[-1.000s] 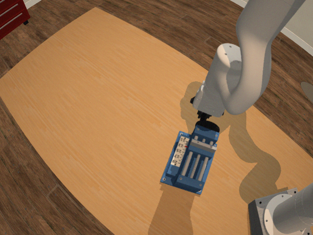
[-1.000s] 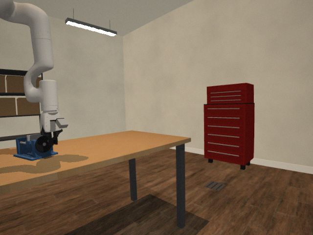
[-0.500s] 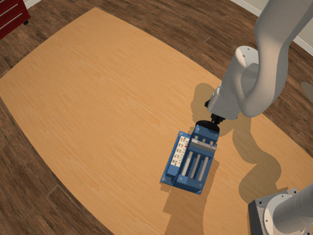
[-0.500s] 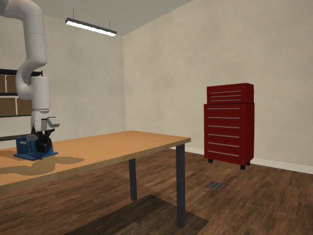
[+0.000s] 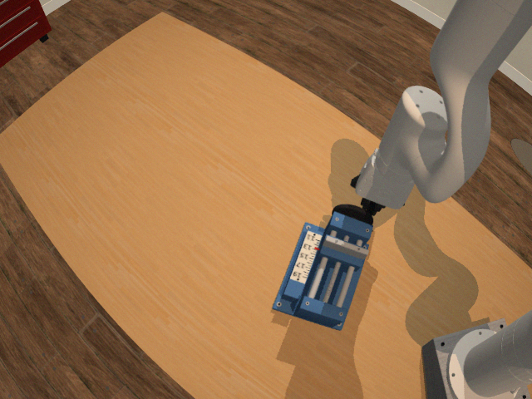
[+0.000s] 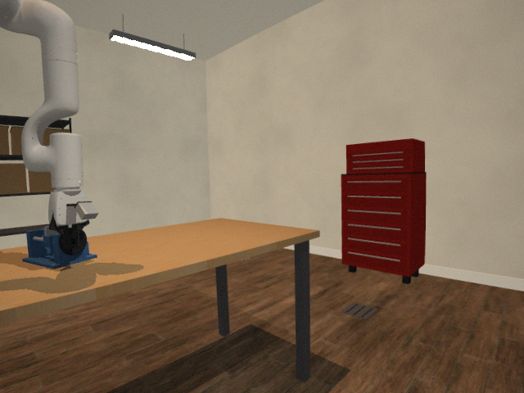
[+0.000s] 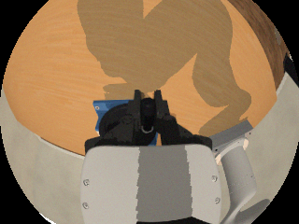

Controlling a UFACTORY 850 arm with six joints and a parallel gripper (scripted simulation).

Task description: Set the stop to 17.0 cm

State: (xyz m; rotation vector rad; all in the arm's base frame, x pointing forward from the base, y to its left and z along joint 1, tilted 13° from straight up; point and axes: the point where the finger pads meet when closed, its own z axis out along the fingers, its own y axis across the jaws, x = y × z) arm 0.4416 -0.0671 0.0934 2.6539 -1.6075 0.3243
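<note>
My hand is 2 cm to the right of the black handwheel. The rest, counted from my hand: grey stop bar 2 cm behind, 13 cm to the left, 1 cm above.
</note>
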